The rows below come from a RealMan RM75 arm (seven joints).
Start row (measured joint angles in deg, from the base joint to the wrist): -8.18, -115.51, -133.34, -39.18, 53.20, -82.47, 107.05
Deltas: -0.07, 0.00, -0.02, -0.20, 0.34, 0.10, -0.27; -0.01, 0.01, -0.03, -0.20, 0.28, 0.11, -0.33; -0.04, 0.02, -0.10, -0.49, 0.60, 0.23, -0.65; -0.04, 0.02, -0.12, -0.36, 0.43, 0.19, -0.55; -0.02, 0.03, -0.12, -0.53, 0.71, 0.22, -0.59; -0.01, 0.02, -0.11, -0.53, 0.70, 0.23, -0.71; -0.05, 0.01, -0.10, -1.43, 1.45, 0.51, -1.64; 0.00, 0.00, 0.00, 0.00, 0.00, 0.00, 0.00; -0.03, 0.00, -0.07, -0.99, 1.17, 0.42, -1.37; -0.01, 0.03, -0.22, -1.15, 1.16, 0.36, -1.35; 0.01, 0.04, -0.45, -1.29, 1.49, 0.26, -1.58; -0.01, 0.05, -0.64, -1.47, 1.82, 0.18, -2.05; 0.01, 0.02, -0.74, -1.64, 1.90, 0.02, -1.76; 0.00, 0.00, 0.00, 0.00, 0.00, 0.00, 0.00; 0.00, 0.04, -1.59, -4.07, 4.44, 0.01, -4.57; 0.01, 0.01, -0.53, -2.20, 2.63, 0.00, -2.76; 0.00, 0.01, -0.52, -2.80, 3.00, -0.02, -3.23; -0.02, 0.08, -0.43, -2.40, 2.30, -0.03, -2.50; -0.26, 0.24, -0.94, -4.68, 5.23, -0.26, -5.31; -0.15, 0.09, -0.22, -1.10, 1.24, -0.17, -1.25; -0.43, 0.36, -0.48, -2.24, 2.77, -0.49, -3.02; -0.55, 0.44, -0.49, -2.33, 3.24, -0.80, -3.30
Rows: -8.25, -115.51, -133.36, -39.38, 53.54, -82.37, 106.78; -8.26, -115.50, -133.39, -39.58, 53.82, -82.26, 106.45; -8.30, -115.48, -133.49, -40.07, 54.42, -82.03, 105.80; -8.34, -115.46, -133.61, -40.43, 54.85, -81.84, 105.25; -8.36, -115.43, -133.73, -40.96, 55.56, -81.62, 104.66; -8.37, -115.41, -133.84, -41.49, 56.26, -81.39, 103.95; -8.42, -115.40, -133.94, -42.92, 57.71, -80.88, 102.31; -8.42, -115.40, -133.94, -42.92, 57.71, -80.88, 102.31; -8.45, -115.40, -134.01, -43.91, 58.88, -80.46, 100.94; -8.46, -115.37, -134.23, -45.06, 60.04, -80.10, 99.59; -8.45, -115.33, -134.68, -46.35, 61.53, -79.84, 98.01; -8.46, -115.28, -135.32, -47.82, 63.35, -79.66, 95.96; -8.45, -115.26, -136.06, -49.46, 65.25, -79.64, 94.20; -8.45, -115.26, -136.06, -49.46, 65.25, -79.64, 94.20; -8.45, -115.22, -137.65, -53.53, 69.69, -79.63, 89.63; -8.44, -115.21, -138.18, -55.73, 72.32, -79.63, 86.87; -8.44, -115.20, -138.70, -58.53, 75.32, -79.65, 83.64; -8.46, -115.12, -139.13, -60.93, 77.62, -79.68, 81.14; -8.72, -114.88, -140.07, -65.61, 82.85, -79.94, 75.83; -8.87, -114.79, -140.29, -66.71, 84.09, -80.11, 74.58; -9.30, -114.43, -140.77, -68.95, 86.86, -80.60, 71.56; -9.85, -113.99, -141.26, -71.28, 90.10, -81.40, 68.26
